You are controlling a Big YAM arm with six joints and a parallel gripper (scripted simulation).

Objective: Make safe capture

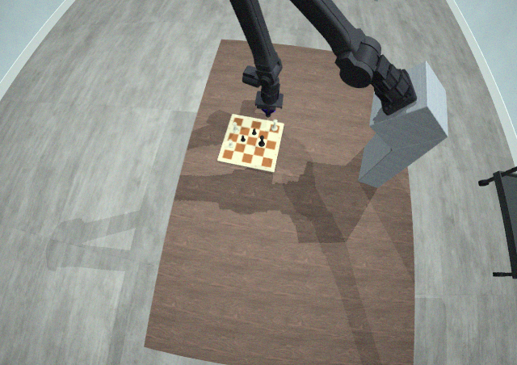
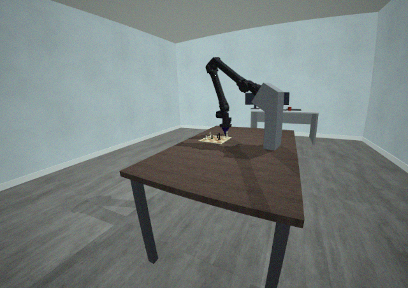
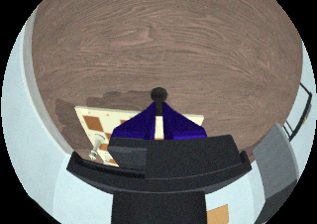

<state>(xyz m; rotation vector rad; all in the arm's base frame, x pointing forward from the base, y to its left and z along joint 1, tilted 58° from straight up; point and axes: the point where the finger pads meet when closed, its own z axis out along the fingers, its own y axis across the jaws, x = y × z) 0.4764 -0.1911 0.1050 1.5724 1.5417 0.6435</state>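
My hand is 120 mm to the right of the chessboard, 80 mm short of it and 20 mm above it.
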